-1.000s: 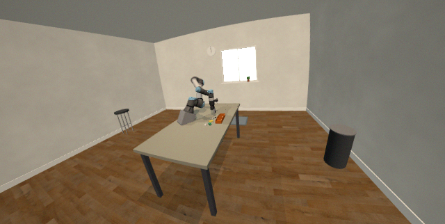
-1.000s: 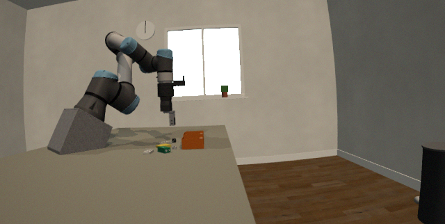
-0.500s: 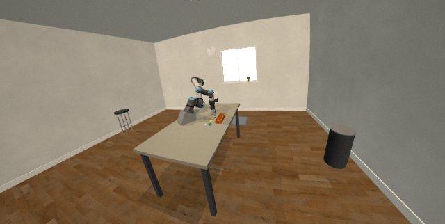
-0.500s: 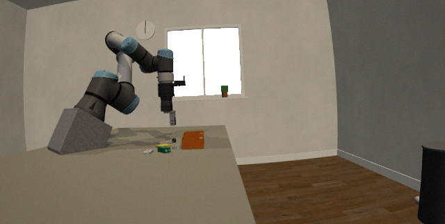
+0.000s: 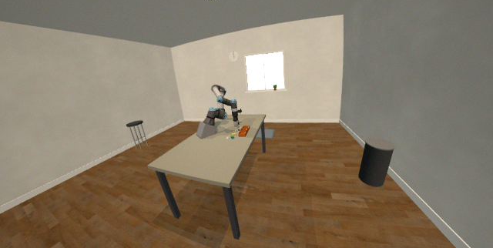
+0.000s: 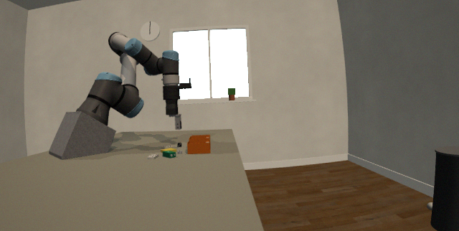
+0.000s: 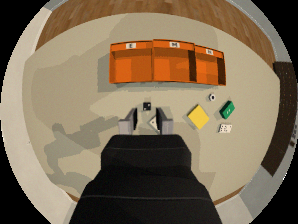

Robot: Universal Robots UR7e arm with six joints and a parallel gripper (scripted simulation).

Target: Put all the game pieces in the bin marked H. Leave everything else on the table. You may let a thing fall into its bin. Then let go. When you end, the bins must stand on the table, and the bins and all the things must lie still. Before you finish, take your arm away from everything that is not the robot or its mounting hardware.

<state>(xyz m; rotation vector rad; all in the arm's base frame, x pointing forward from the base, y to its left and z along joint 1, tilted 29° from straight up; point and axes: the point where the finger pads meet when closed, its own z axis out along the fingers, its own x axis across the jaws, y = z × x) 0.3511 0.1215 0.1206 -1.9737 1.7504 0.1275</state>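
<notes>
The dark piece lies 90 mm below my hand. Also, from my hand: yellow flat piece 10 mm behind, 130 mm to the right, 90 mm below; orange bin 100 mm ahead, 40 mm to the right, 70 mm below; grey thing 50 mm ahead, 150 mm to the right, 90 mm below.
</notes>
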